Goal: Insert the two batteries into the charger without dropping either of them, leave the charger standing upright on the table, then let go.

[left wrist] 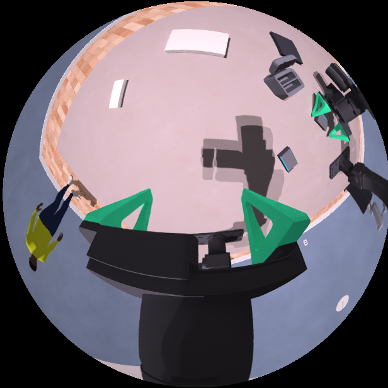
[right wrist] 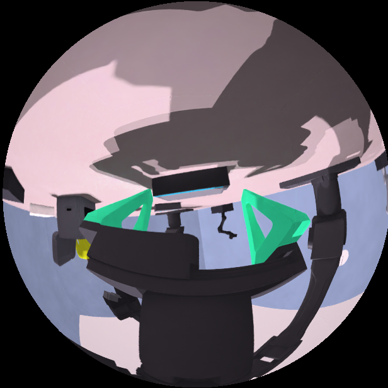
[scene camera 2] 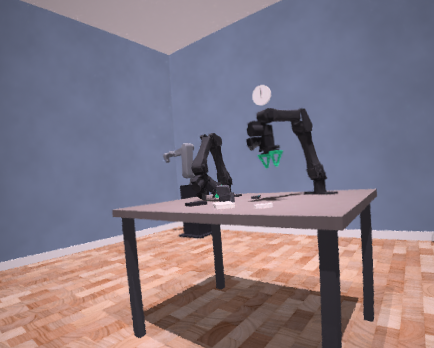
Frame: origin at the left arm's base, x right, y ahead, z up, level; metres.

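Seen in the pictures: left gripper, fingertip midpoint: [scene camera 2: 271, 167]; left arm's base, link origin: [scene camera 2: 320, 193].
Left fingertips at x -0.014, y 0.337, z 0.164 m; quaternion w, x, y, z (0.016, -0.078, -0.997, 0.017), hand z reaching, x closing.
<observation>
Offsets run from my left fingertips to a thing's top centre. "spot": to the spot under its first point.
The grey slotted charger {spot: dz -0.112, dx +0.169, dy +0.181 m} [scene camera 2: 224, 193] [left wrist: 284, 81] [right wrist: 71, 214] stands upright; its slots look empty in the left wrist view. One dark battery with a blue stripe [left wrist: 322, 120] [right wrist: 190, 182] is at the table between my right gripper's spread fingertips. The other battery {dz -0.149, dx +0.219, dy -0.043 m} [scene camera 2: 256, 197] [left wrist: 287, 159] lies flat on the table, apart from the charger. My right gripper [left wrist: 321, 125] [right wrist: 196, 193] is open, low at the table beside the charger; it holds nothing. My left gripper [scene camera 2: 271, 165] [left wrist: 196, 193] is open and empty, high above the table.
A dark flat panel {dz -0.149, dx +0.267, dy +0.303 m} [scene camera 2: 195, 203] [left wrist: 285, 47] lies beside the charger. A large white block {dz -0.145, dx +0.038, dy +0.260 m} [scene camera 2: 223, 205] [left wrist: 197, 42] and a small white block {dz -0.149, dx -0.151, dy +0.176 m} [scene camera 2: 263, 205] [left wrist: 118, 93] lie near the table's edge. The right arm's base [left wrist: 340, 163] [right wrist: 320, 172] stands close to the right gripper.
</observation>
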